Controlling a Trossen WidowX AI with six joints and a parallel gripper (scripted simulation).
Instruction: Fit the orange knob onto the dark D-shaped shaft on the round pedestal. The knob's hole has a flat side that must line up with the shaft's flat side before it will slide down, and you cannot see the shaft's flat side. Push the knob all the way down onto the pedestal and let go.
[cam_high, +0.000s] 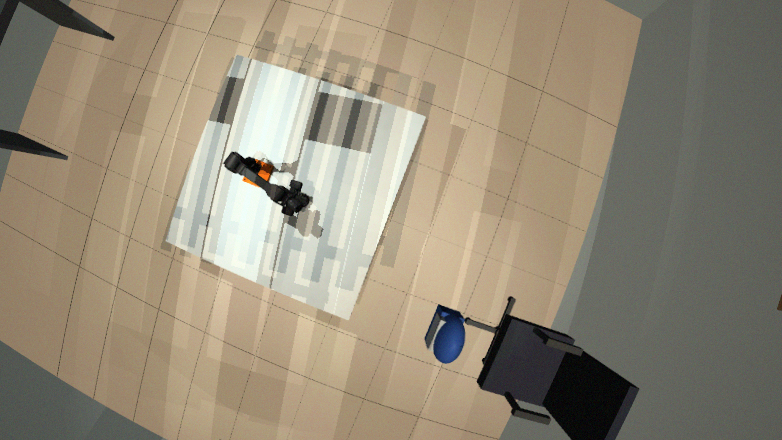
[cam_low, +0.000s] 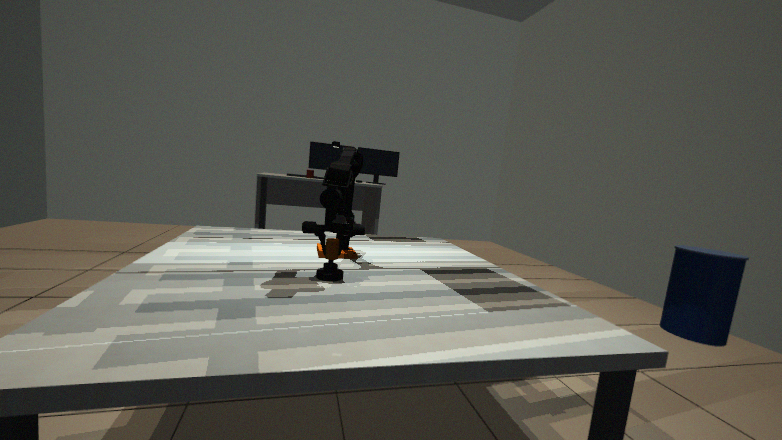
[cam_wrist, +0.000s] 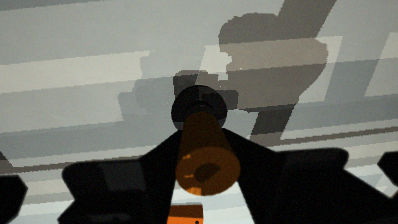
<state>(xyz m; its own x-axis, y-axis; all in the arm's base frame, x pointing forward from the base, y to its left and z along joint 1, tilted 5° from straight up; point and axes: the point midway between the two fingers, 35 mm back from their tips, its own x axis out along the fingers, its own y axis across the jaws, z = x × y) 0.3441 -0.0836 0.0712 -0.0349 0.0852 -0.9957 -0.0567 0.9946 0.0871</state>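
The orange knob is 20 mm above my gripper tip. The rest, counted from my gripper tip: round dark pedestal (40 mm below).
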